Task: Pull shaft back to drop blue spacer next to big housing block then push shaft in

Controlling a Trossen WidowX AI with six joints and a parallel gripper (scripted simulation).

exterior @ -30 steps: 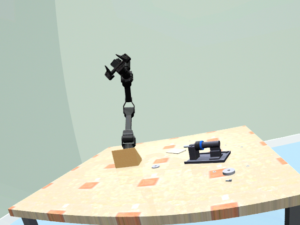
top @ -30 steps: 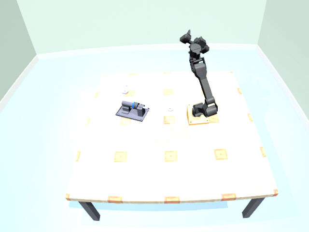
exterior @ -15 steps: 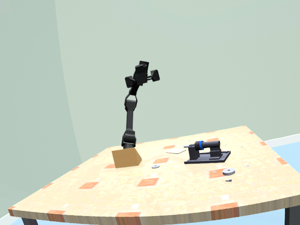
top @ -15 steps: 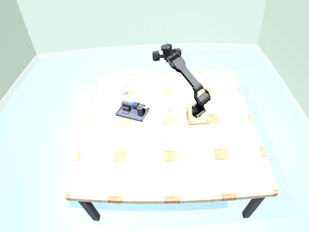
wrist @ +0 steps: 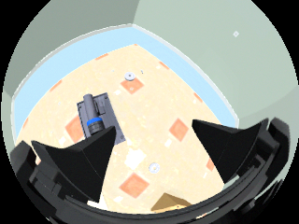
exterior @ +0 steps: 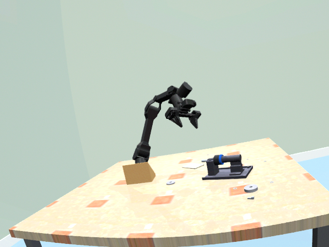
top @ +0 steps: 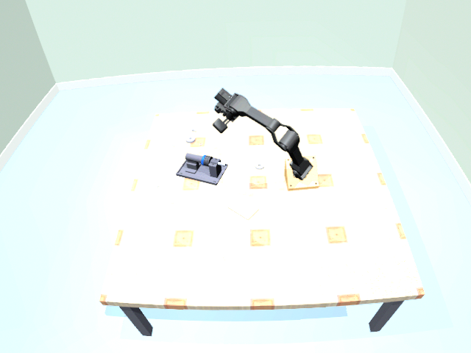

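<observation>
The steel shaft is 100 mm ahead of my gripper tip, 70 mm to the left of it and 190 mm below it. The rest, counted from my gripper tip: dark spacer: 100 mm ahead, 70 mm to the left, 190 mm below; then pale sheet: 80 mm behind, 310 mm to the left, 270 mm below; then blue spacer: 120 mm ahead, 60 mm to the left, 190 mm below.
</observation>
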